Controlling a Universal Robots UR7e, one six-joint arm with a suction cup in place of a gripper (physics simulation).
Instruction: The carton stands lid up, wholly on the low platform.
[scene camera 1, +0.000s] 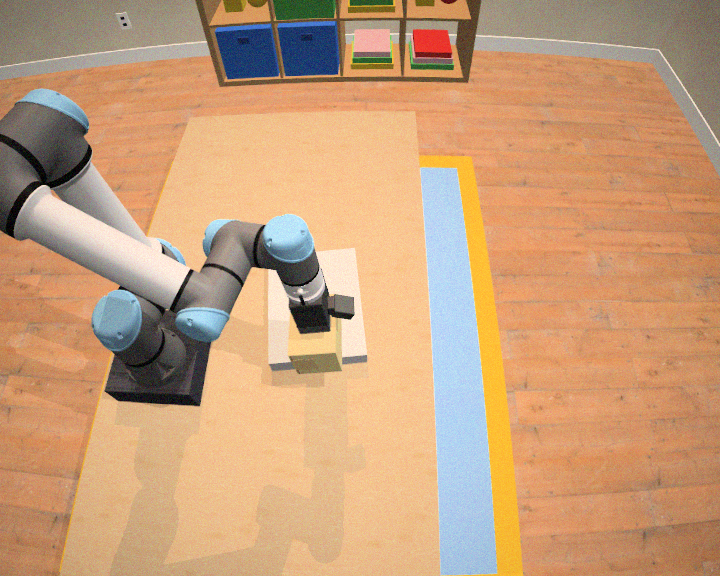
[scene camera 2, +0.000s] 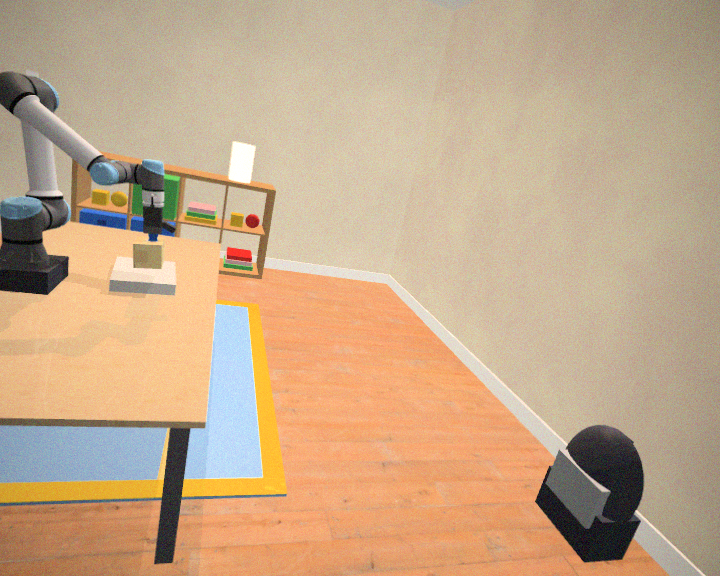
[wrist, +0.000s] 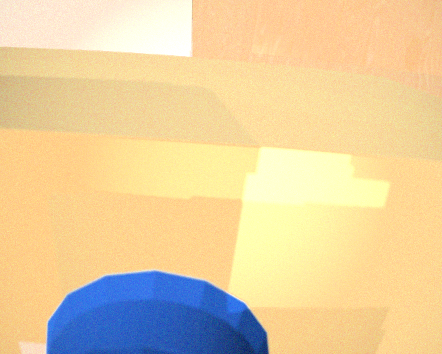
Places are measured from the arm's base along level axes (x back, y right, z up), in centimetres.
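Pixels of known places: hand, tool point: (scene camera 2: 153, 243) (wrist: 165, 305); arm's base, link origin: (scene camera 1: 157, 359) (scene camera 2: 24, 263).
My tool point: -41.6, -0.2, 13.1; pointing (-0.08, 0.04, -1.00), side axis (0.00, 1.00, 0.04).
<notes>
For each thing: its top centre in the pictures, then the offset to it from my tool point, as dx, dy, dz. Level surfaces: height alone.
- tan carton, top centre: (scene camera 1: 313, 323) (scene camera 2: 150, 239) +1.0, +0.1, +1.8
- low white platform, top centre: (scene camera 1: 314, 302) (scene camera 2: 145, 269) +2.8, -15.5, -16.2
- wooden table, surface height: dz -21.0
The tan carton (scene camera 1: 314, 348) (scene camera 2: 148, 255) (wrist: 297, 246) hangs lid up from my suction cup (scene camera 1: 311, 328) (scene camera 2: 152, 236) (wrist: 153, 312), which sits on its top face. The carton is over the front part of the low white platform (scene camera 1: 348, 286) (scene camera 2: 126, 279) (wrist: 114, 24) on the wooden table (scene camera 1: 301, 172) (scene camera 2: 141, 354) (wrist: 290, 31). In the overhead view its front face reaches past the platform's front edge. I cannot tell whether its bottom touches the platform. The cup itself is hidden under the black tool in the overhead view.
The arm's base (scene camera 1: 158, 377) stands on the table left of the platform. A blue rug with a yellow border (scene camera 1: 461, 372) (scene camera 2: 238, 389) lies right of the table. A shelf unit (scene camera 1: 404, 40) (scene camera 2: 269, 223) stands at the back wall. A black device (scene camera 2: 594, 497) sits on the floor by the right wall.
</notes>
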